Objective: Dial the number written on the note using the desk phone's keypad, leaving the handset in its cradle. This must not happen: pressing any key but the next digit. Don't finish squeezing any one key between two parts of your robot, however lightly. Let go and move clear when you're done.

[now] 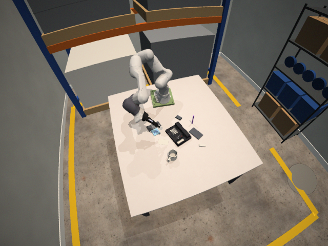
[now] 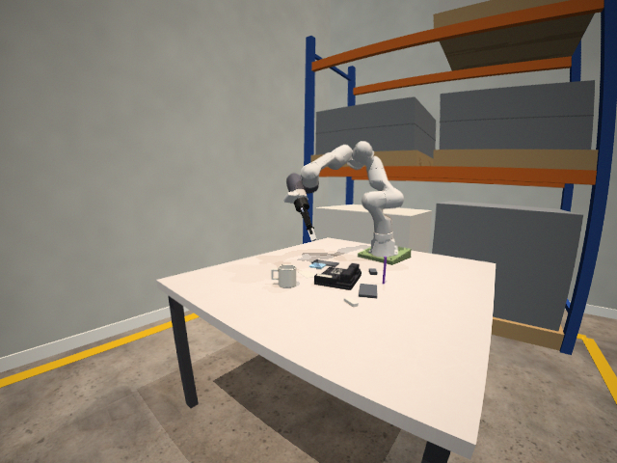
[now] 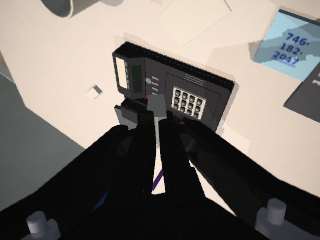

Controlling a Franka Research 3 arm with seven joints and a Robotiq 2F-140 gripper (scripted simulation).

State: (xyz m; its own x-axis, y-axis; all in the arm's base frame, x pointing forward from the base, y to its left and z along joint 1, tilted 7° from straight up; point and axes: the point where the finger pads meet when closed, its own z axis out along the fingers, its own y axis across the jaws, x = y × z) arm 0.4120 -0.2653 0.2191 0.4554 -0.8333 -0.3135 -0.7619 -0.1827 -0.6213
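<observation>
My hand is 230 mm to the right of the handset, 150 mm above it and 40 mm short of it. Also, from my hand: mug: 240 mm ahead, 160 mm below; purple pen: 380 mm to the left, 130 mm below, 10 mm ahead; note: 190 mm below, 50 mm ahead, 10 mm to the left.
</observation>
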